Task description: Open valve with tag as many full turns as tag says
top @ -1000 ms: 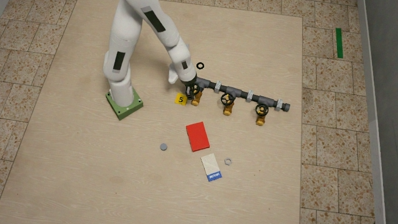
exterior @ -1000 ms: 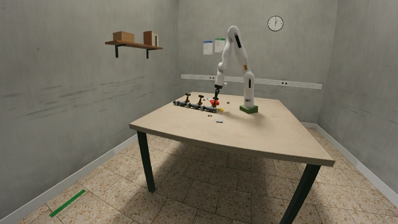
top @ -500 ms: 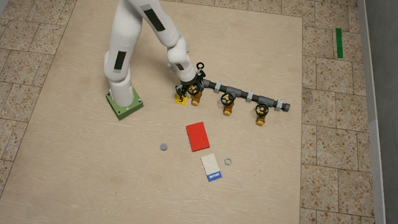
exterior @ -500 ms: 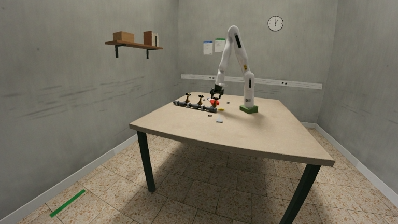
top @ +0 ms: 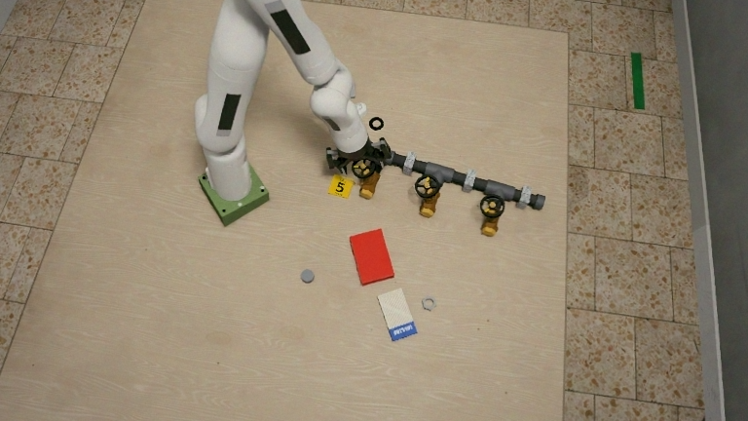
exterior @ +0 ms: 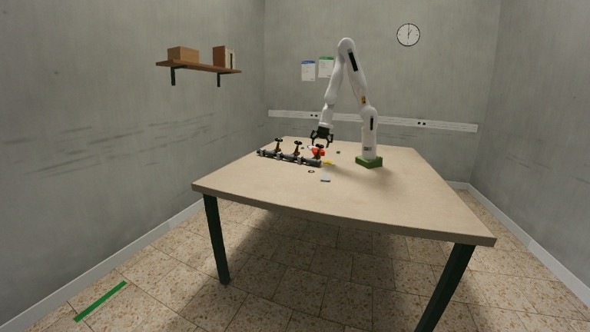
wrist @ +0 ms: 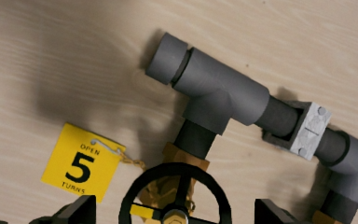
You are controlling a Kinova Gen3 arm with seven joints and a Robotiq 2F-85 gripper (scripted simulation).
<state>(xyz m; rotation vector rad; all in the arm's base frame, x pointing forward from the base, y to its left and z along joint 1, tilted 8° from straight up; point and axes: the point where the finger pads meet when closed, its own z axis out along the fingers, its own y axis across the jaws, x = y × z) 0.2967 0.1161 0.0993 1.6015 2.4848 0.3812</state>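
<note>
The yellow tag is 60 mm behind my hand, 10 mm to the right of it and 110 mm below it. The rest, counted from my hand: blue card 180 mm ahead, 290 mm to the right, 100 mm below; red block 80 mm ahead, 180 mm to the right, 100 mm below; grey disc 50 mm behind, 270 mm to the right, 100 mm below.
</note>
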